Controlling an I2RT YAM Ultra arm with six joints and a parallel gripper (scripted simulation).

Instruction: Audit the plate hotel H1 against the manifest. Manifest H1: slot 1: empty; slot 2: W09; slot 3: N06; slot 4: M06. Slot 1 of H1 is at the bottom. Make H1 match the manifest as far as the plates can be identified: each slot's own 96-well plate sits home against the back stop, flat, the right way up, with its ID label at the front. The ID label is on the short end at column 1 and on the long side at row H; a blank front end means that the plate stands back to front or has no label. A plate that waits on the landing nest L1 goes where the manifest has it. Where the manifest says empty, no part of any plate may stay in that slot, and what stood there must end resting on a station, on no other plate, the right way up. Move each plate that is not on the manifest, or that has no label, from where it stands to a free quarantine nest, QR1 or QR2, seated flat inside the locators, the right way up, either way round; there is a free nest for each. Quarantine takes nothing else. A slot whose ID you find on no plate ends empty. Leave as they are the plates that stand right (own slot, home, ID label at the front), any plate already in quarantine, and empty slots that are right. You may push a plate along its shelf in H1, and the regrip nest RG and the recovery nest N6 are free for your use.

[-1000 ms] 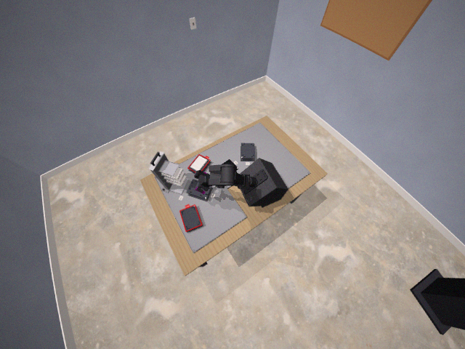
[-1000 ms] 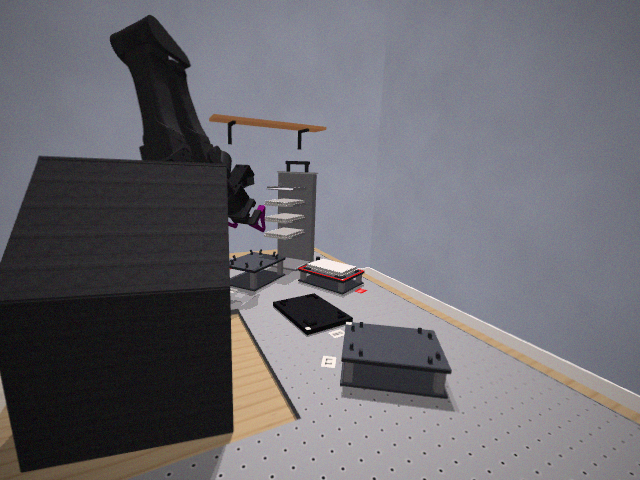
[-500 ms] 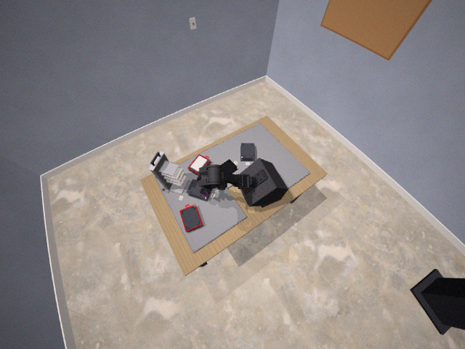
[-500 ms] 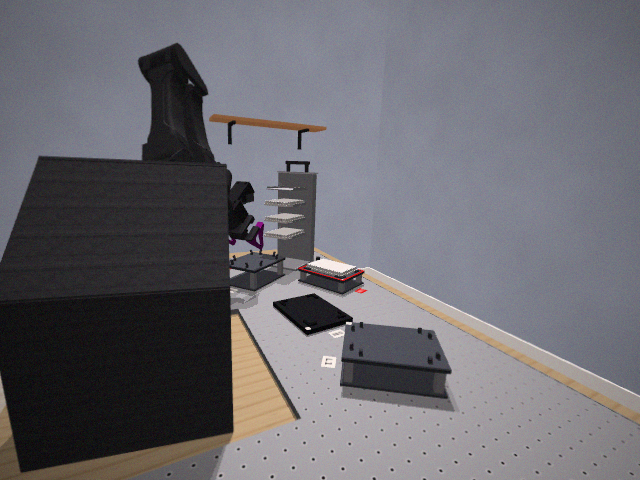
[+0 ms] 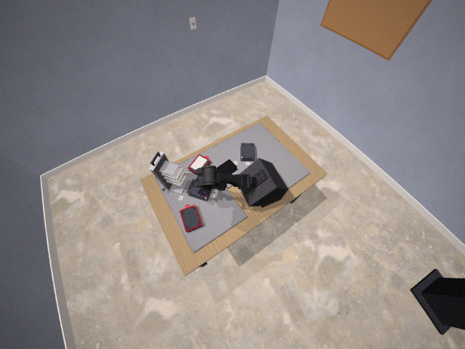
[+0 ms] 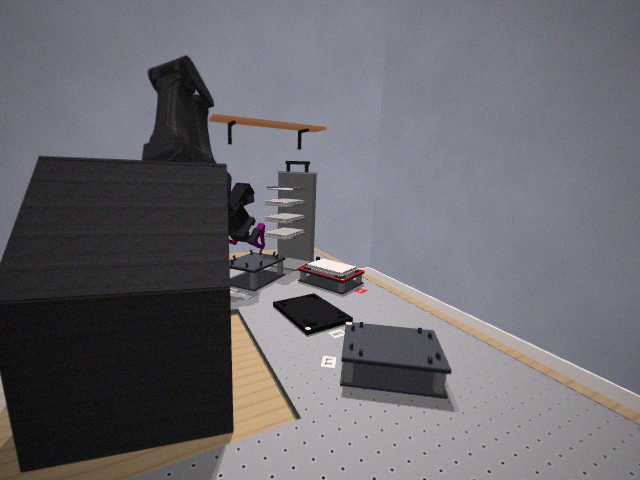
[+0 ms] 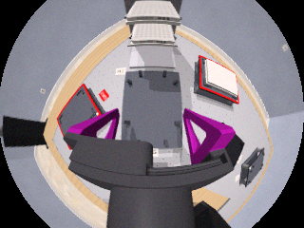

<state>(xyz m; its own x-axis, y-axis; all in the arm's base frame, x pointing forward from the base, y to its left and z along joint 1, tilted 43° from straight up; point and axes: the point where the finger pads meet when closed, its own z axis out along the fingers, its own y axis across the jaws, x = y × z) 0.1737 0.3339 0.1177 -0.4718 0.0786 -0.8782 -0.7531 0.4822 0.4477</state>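
Now: hand 19 cm short of the plate hotel H1, 21 cm to the right of it and 4 cm below it. The rest, counted from my hand: red-rimmed nest 16 cm behind, 15 cm to the left, 8 cm below.
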